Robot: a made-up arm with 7 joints. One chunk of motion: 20 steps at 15 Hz.
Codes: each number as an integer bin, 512 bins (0 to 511) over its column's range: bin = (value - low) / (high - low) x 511, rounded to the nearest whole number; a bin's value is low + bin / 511 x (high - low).
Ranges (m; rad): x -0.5..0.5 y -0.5..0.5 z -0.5..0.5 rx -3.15..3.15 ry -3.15..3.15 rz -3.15..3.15
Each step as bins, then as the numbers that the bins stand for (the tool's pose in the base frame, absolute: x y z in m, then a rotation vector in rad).
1 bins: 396 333 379 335 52 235
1 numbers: 0.2750 0.1517 0.2417 0.9801 -2.5089 -0.2527
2 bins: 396 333 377 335 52 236
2 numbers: 0.2750 0.1517 0.2378 0.9801 -2.5089 -0.2404
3 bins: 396 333 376 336 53 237
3 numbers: 0.2750 0.1517 0.2358 0.9925 -2.4966 -0.2281
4 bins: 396 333 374 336 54 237
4 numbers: 0.2750 0.1517 0.2319 0.9925 -2.4842 -0.2281
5 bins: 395 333 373 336 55 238
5 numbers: 0.2730 0.1517 0.2299 0.9925 -2.4719 -0.2158
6 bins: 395 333 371 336 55 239
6 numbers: 0.2730 0.1517 0.2260 0.9925 -2.4719 -0.2034
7 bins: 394 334 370 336 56 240
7 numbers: 0.2710 0.1536 0.2241 0.9925 -2.4596 -0.1911
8 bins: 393 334 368 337 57 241
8 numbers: 0.2691 0.1536 0.2202 1.0048 -2.4473 -0.1788
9 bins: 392 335 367 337 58 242
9 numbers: 0.2671 0.1556 0.2182 1.0048 -2.4349 -0.1664
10 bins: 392 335 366 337 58 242
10 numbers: 0.2671 0.1556 0.2162 1.0048 -2.4349 -0.1664
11 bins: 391 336 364 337 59 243
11 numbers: 0.2652 0.1575 0.2123 1.0048 -2.4226 -0.1541
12 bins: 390 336 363 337 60 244
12 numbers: 0.2632 0.1575 0.2104 1.0048 -2.4103 -0.1418
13 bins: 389 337 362 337 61 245
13 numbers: 0.2613 0.1595 0.2084 1.0048 -2.3979 -0.1295
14 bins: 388 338 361 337 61 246
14 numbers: 0.2593 0.1614 0.2065 1.0048 -2.3979 -0.1171
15 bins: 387 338 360 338 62 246
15 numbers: 0.2573 0.1614 0.2045 1.0171 -2.3856 -0.1171
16 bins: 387 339 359 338 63 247
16 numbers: 0.2573 0.1634 0.2025 1.0171 -2.3733 -0.1048
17 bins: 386 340 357 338 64 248
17 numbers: 0.2554 0.1654 0.1986 1.0171 -2.3610 -0.0925
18 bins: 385 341 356 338 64 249
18 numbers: 0.2534 0.1673 0.1967 1.0171 -2.3610 -0.0801
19 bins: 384 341 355 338 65 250
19 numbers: 0.2515 0.1673 0.1947 1.0171 -2.3486 -0.0678
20 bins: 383 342 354 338 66 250
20 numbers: 0.2495 0.1693 0.1928 1.0171 -2.3363 -0.0678
